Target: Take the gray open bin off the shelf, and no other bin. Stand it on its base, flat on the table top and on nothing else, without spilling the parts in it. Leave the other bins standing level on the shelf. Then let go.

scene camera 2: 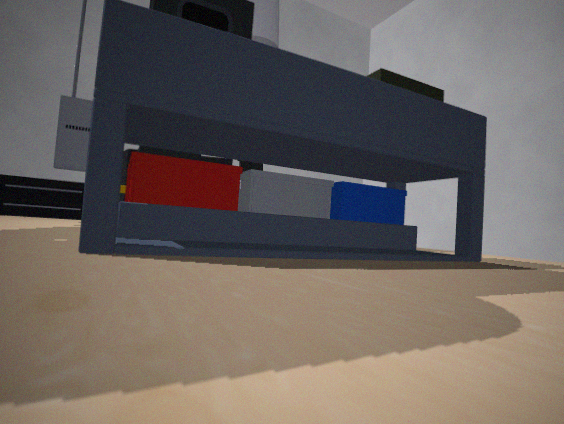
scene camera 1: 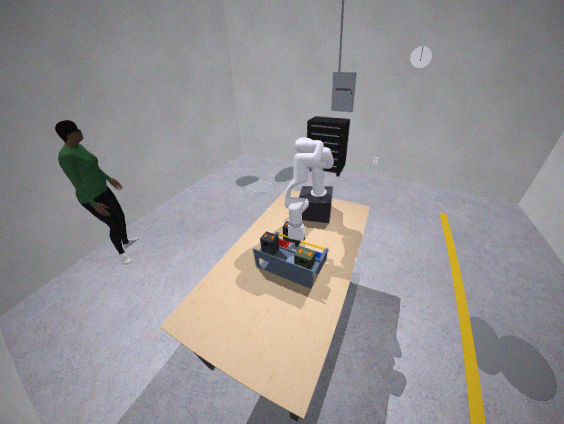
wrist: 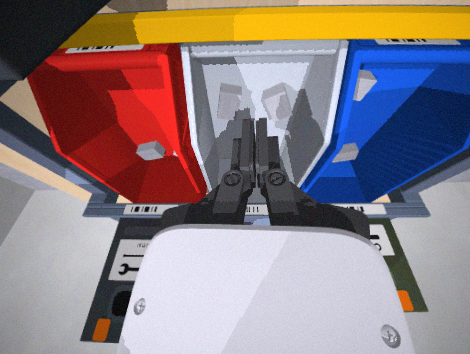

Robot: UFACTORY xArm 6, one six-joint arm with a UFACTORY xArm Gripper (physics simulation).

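Pixels of known places: gripper, fingertip midpoint: [scene camera 1: 297,245] [wrist: 256,133]; arm's base, link origin: [scene camera 1: 318,192].
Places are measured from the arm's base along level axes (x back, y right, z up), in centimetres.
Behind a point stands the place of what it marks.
The gray open bin [scene camera 2: 287,194] {x -64.2, y -3.5, z -12.1 cm} [wrist: 265,72] {x -50.9, y -5.3, z -17.2 cm} sits in the shelf [scene camera 1: 285,272] {x -69.8, y -4.3, z -17.5 cm} [scene camera 2: 280,100] {x -73.5, y 2.5, z -6.0 cm} between the red bin [scene camera 1: 284,244] {x -48.7, y 7.0, z -16.9 cm} [scene camera 2: 182,182] {x -64.5, y 7.7, z -12.2 cm} [wrist: 145,75] {x -50.7, y 5.6, z -17.2 cm} and the blue bin [scene camera 1: 318,256] {x -49.3, y -18.3, z -17.1 cm} [scene camera 2: 367,202] {x -64.9, y -14.1, z -12.1 cm} [wrist: 390,115] {x -56.1, y -19.9, z -17.1 cm}. Gray blocks lie inside the gray bin. My gripper [scene camera 1: 296,244] {x -51.7, y -4.1, z -10.6 cm} [wrist: 256,133] {x -51.7, y -4.1, z -10.6 cm} is shut and empty. In the wrist view its fingertips overlap the gray bin's interior, pointing toward the end by the yellow bar. Their exact height over the bin floor is unclear. The red and blue bins hold small gray parts.
A yellow bar [scene camera 1: 310,243] {x -45.7, y -11.0, z -11.4 cm} [wrist: 300,25] {x -45.7, y -5.9, z -11.6 cm} runs along the bins' far ends. A dark toolbox [scene camera 1: 269,243] {x -69.2, y 5.4, z 2.8 cm} [wrist: 100,305] {x -61.9, y 10.9, z 1.4 cm} and a green toolbox [scene camera 1: 304,256] {x -69.0, y -16.0, z 1.6 cm} [wrist: 402,267] {x -62.4, y -19.3, z -2.1 cm} stand on the shelf's upper level. Another dark box [scene camera 1: 286,231] {x -44.5, y 7.2, z -8.3 cm} stands beside the shelf. A person [scene camera 1: 82,170] stands left of the table [scene camera 1: 240,325] {x -110.2, y 1.1, z -18.0 cm}.
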